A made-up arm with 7 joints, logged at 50 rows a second.
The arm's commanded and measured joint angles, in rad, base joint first. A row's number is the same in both.
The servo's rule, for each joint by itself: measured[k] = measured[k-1] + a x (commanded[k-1-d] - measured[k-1]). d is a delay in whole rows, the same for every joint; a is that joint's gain. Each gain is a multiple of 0.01, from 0.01 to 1. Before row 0 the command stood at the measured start. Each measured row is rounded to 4 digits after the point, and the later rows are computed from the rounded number. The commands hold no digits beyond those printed.
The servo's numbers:
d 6
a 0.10 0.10 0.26 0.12 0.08 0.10 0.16
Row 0, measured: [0.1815 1.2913 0.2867 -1.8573 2.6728 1.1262 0.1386]
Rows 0 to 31, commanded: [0.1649 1.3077 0.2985 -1.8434 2.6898 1.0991 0.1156]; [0.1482 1.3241 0.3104 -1.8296 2.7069 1.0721 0.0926]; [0.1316 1.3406 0.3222 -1.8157 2.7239 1.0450 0.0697]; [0.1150 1.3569 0.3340 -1.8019 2.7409 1.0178 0.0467]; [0.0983 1.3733 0.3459 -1.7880 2.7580 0.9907 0.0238]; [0.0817 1.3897 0.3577 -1.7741 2.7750 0.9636 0.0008]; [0.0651 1.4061 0.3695 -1.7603 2.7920 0.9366 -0.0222]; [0.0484 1.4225 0.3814 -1.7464 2.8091 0.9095 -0.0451]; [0.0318 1.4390 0.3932 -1.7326 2.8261 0.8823 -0.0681]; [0.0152 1.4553 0.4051 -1.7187 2.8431 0.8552 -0.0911]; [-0.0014 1.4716 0.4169 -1.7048 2.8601 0.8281 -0.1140]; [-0.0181 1.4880 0.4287 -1.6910 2.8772 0.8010 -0.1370]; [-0.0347 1.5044 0.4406 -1.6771 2.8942 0.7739 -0.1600]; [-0.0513 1.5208 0.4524 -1.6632 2.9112 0.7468 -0.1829]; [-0.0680 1.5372 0.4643 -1.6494 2.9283 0.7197 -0.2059]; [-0.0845 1.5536 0.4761 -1.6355 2.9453 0.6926 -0.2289]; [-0.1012 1.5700 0.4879 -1.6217 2.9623 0.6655 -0.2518]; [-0.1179 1.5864 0.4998 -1.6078 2.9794 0.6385 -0.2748]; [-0.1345 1.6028 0.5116 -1.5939 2.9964 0.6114 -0.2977]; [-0.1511 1.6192 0.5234 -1.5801 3.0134 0.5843 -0.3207]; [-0.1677 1.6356 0.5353 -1.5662 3.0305 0.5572 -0.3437]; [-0.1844 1.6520 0.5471 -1.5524 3.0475 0.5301 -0.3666]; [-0.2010 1.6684 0.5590 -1.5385 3.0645 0.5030 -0.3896]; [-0.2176 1.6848 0.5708 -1.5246 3.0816 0.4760 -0.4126]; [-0.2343 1.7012 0.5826 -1.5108 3.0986 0.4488 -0.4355]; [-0.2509 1.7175 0.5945 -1.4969 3.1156 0.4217 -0.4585]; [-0.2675 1.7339 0.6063 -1.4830 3.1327 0.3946 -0.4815]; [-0.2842 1.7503 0.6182 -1.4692 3.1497 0.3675 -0.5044]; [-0.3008 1.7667 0.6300 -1.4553 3.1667 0.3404 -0.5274]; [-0.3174 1.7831 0.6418 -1.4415 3.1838 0.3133 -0.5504]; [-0.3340 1.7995 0.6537 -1.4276 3.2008 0.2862 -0.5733]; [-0.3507 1.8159 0.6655 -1.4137 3.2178 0.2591 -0.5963]
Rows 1 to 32, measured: [0.1815 1.2913 0.2867 -1.8573 2.6728 1.1262 0.1386]; [0.1815 1.2913 0.2867 -1.8573 2.6728 1.1262 0.1386]; [0.1815 1.2913 0.2867 -1.8573 2.6728 1.1262 0.1386]; [0.1815 1.2913 0.2867 -1.8573 2.6728 1.1262 0.1386]; [0.1815 1.2913 0.2867 -1.8573 2.6728 1.1262 0.1386]; [0.1815 1.2913 0.2867 -1.8573 2.6728 1.1262 0.1386]; [0.1798 1.2929 0.2898 -1.8556 2.6742 1.1235 0.1349]; [0.1766 1.2960 0.2952 -1.8525 2.6768 1.1184 0.1281]; [0.1721 1.3005 0.3022 -1.8481 2.6806 1.1111 0.1188]; [0.1664 1.3061 0.3105 -1.8426 2.6854 1.1018 0.1073]; [0.1596 1.3128 0.3197 -1.8360 2.6912 1.0907 0.0939]; [0.1518 1.3205 0.3296 -1.8286 2.6979 1.0780 0.0790]; [0.1431 1.3291 0.3400 -1.8204 2.7054 1.0639 0.0628]; [0.1336 1.3384 0.3508 -1.8115 2.7137 1.0485 0.0455]; [0.1234 1.3485 0.3618 -1.8020 2.7227 1.0319 0.0273]; [0.1126 1.3592 0.3731 -1.7920 2.7323 1.0142 0.0084]; [0.1012 1.3704 0.3845 -1.7815 2.7425 0.9956 -0.0112]; [0.0893 1.3822 0.3960 -1.7706 2.7533 0.9761 -0.0313]; [0.0769 1.3944 0.4076 -1.7594 2.7646 0.9559 -0.0519]; [0.0641 1.4070 0.4192 -1.7479 2.7763 0.9350 -0.0729]; [0.0509 1.4200 0.4309 -1.7361 2.7885 0.9135 -0.0942]; [0.0374 1.4334 0.4427 -1.7240 2.8010 0.8914 -0.1158]; [0.0235 1.4471 0.4545 -1.7117 2.8139 0.8688 -0.1376]; [0.0094 1.4610 0.4663 -1.6992 2.8271 0.8458 -0.1596]; [-0.0050 1.4752 0.4781 -1.6866 2.8406 0.8224 -0.1817]; [-0.0196 1.4896 0.4899 -1.6738 2.8544 0.7986 -0.2039]; [-0.0344 1.5042 0.5017 -1.6609 2.8685 0.7745 -0.2263]; [-0.0494 1.5190 0.5135 -1.6479 2.8828 0.7501 -0.2487]; [-0.0646 1.5339 0.5253 -1.6348 2.8973 0.7254 -0.2712]; [-0.0799 1.5490 0.5371 -1.6216 2.9120 0.7005 -0.2938]; [-0.0953 1.5642 0.5489 -1.6083 2.9269 0.6753 -0.3165]; [-0.1109 1.5795 0.5608 -1.5949 2.9420 0.6499 -0.3392]
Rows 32 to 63, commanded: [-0.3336 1.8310 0.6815 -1.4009 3.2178 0.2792 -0.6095]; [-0.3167 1.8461 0.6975 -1.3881 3.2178 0.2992 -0.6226]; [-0.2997 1.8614 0.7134 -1.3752 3.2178 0.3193 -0.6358]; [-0.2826 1.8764 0.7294 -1.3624 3.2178 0.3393 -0.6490]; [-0.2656 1.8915 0.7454 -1.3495 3.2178 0.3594 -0.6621]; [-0.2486 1.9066 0.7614 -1.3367 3.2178 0.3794 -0.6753]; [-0.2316 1.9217 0.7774 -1.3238 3.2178 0.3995 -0.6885]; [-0.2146 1.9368 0.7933 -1.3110 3.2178 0.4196 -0.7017]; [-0.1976 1.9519 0.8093 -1.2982 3.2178 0.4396 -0.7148]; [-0.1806 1.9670 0.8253 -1.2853 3.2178 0.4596 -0.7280]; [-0.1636 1.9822 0.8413 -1.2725 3.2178 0.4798 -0.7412]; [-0.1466 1.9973 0.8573 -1.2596 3.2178 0.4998 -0.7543]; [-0.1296 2.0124 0.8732 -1.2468 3.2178 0.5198 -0.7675]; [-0.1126 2.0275 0.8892 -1.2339 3.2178 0.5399 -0.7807]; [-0.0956 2.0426 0.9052 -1.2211 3.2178 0.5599 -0.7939]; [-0.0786 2.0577 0.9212 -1.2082 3.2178 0.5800 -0.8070]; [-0.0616 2.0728 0.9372 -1.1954 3.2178 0.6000 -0.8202]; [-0.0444 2.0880 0.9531 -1.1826 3.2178 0.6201 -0.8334]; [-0.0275 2.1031 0.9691 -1.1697 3.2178 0.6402 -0.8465]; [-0.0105 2.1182 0.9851 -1.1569 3.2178 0.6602 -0.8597]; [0.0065 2.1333 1.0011 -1.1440 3.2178 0.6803 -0.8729]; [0.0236 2.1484 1.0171 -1.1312 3.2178 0.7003 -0.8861]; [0.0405 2.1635 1.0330 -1.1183 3.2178 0.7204 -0.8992]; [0.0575 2.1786 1.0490 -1.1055 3.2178 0.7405 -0.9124]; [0.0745 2.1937 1.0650 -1.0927 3.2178 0.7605 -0.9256]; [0.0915 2.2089 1.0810 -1.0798 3.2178 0.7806 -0.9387]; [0.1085 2.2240 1.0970 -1.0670 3.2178 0.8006 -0.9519]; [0.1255 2.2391 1.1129 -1.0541 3.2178 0.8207 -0.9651]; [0.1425 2.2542 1.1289 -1.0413 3.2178 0.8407 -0.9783]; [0.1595 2.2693 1.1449 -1.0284 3.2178 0.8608 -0.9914]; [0.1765 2.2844 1.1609 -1.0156 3.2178 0.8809 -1.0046]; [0.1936 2.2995 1.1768 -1.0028 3.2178 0.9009 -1.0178]
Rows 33 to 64, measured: [-0.1266 1.5949 0.5726 -1.5815 2.9573 0.6244 -0.3620]; [-0.1424 1.6104 0.5845 -1.5680 2.9727 0.5987 -0.3848]; [-0.1582 1.6260 0.5963 -1.5545 2.9882 0.5729 -0.4076]; [-0.1741 1.6417 0.6081 -1.5409 3.0038 0.5469 -0.4304]; [-0.1901 1.6575 0.6200 -1.5273 3.0196 0.5208 -0.4533]; [-0.2062 1.6733 0.6318 -1.5137 3.0355 0.4946 -0.4762]; [-0.2189 1.6891 0.6447 -1.5002 3.0501 0.4731 -0.4975]; [-0.2287 1.7048 0.6584 -1.4867 3.0635 0.4557 -0.5175]; [-0.2358 1.7205 0.6727 -1.4733 3.0758 0.4421 -0.5364]; [-0.2405 1.7361 0.6874 -1.4600 3.0872 0.4318 -0.5544]; [-0.2430 1.7516 0.7025 -1.4467 3.0976 0.4246 -0.5716]; [-0.2436 1.7671 0.7178 -1.4335 3.1072 0.4201 -0.5882]; [-0.2424 1.7826 0.7333 -1.4203 3.1160 0.4180 -0.6042]; [-0.2396 1.7980 0.7489 -1.4072 3.1241 0.4182 -0.6198]; [-0.2354 1.8134 0.7646 -1.3941 3.1316 0.4203 -0.6350]; [-0.2299 1.8288 0.7804 -1.3810 3.1385 0.4242 -0.6499]; [-0.2233 1.8441 0.7962 -1.3680 3.1448 0.4298 -0.6645]; [-0.2156 1.8594 0.8121 -1.3550 3.1506 0.4368 -0.6789]; [-0.2070 1.8747 0.8280 -1.3420 3.1560 0.4451 -0.6931]; [-0.1976 1.8900 0.8439 -1.3290 3.1609 0.4546 -0.7071]; [-0.1874 1.9053 0.8598 -1.3161 3.1655 0.4651 -0.7210]; [-0.1765 1.9205 0.8758 -1.3032 3.1697 0.4766 -0.7348]; [-0.1650 1.9357 0.8918 -1.2903 3.1735 0.4889 -0.7485]; [-0.1529 1.9509 0.9077 -1.2774 3.1770 0.5020 -0.7621]; [-0.1404 1.9661 0.9237 -1.2645 3.1803 0.5158 -0.7756]; [-0.1274 1.9813 0.9397 -1.2516 3.1833 0.5302 -0.7891]; [-0.1140 1.9965 0.9557 -1.2387 3.1861 0.5452 -0.8025]; [-0.1002 2.0117 0.9717 -1.2258 3.1886 0.5607 -0.8159]; [-0.0861 2.0269 0.9876 -1.2129 3.1909 0.5767 -0.8292]; [-0.0717 2.0421 1.0036 -1.2000 3.1931 0.5931 -0.8425]; [-0.0571 2.0573 1.0196 -1.1871 3.1951 0.6098 -0.8558]; [-0.0422 2.0725 1.0356 -1.1742 3.1969 0.6269 -0.8691]
